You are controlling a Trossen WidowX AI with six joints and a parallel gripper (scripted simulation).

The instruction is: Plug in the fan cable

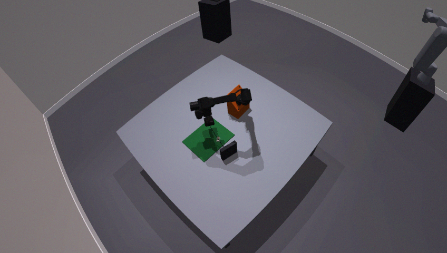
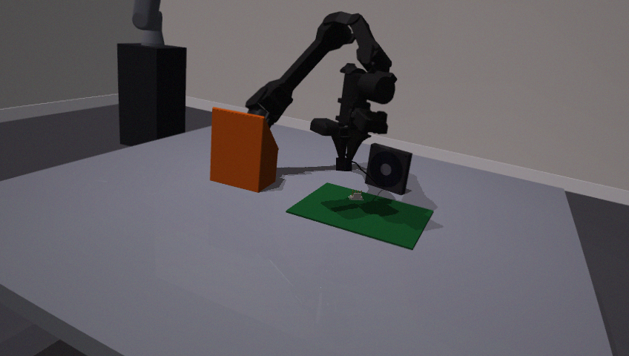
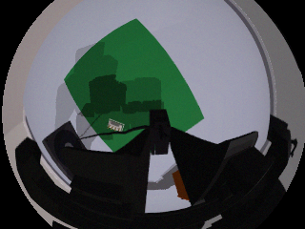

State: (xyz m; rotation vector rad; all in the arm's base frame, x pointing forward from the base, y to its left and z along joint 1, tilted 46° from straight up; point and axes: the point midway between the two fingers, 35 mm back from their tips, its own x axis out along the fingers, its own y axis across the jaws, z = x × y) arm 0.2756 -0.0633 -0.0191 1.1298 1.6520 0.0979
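Now: the green board 60 mm ahead of my gripper tip, 20 mm to the left of it and 140 mm below it. The rest, counted from my gripper tip: dark plug (10 mm below); then black fan (70 mm ahead, 220 mm to the left, 70 mm below).
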